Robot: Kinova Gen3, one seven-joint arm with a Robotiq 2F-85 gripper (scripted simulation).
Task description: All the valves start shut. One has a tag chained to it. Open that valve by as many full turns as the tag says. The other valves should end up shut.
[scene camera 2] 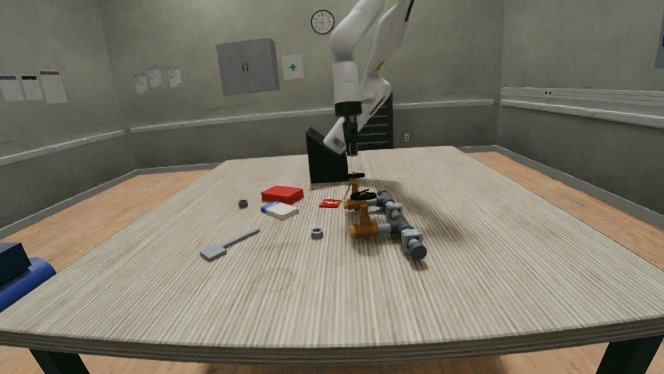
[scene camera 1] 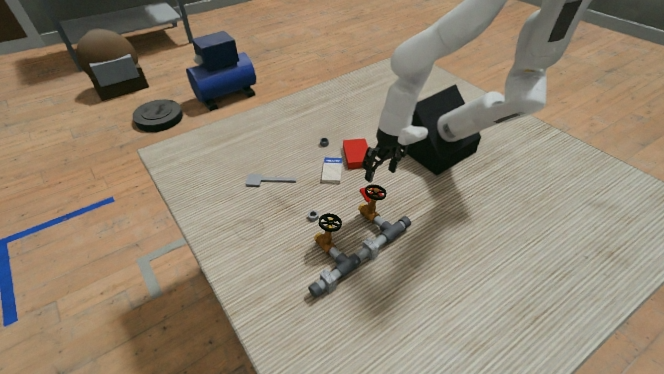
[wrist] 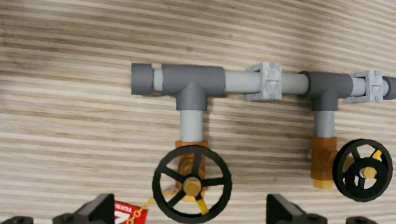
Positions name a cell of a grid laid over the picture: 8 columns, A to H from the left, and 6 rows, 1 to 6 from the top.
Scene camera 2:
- my gripper: E3
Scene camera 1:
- my gripper: E3
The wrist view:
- valve handwheel: H4
